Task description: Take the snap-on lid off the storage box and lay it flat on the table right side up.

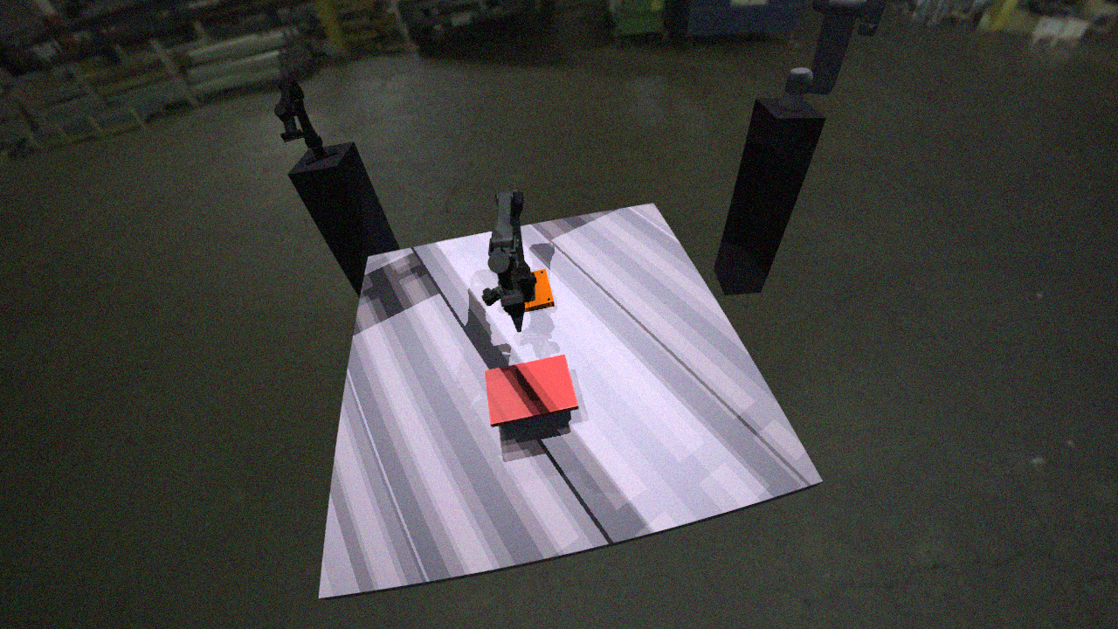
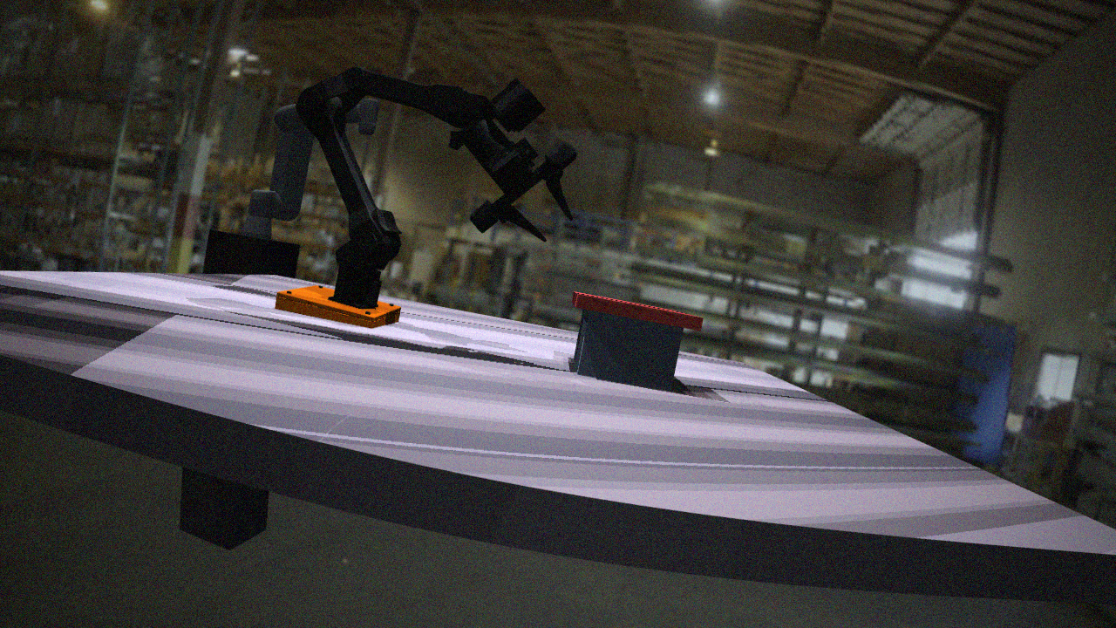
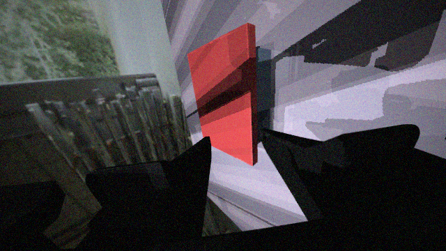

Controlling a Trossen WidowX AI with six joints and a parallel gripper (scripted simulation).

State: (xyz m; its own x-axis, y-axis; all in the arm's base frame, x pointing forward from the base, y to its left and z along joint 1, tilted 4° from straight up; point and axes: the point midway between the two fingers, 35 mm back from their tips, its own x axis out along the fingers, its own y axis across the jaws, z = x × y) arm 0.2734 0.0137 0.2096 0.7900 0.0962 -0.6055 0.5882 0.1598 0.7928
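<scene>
Right now the red lid is 13 cm ahead of my gripper tip, 9 cm below it and 2 cm to the left of it. The rest, counted from my gripper tip: dark storage box: 14 cm below, 13 cm ahead, 2 cm to the left.
</scene>
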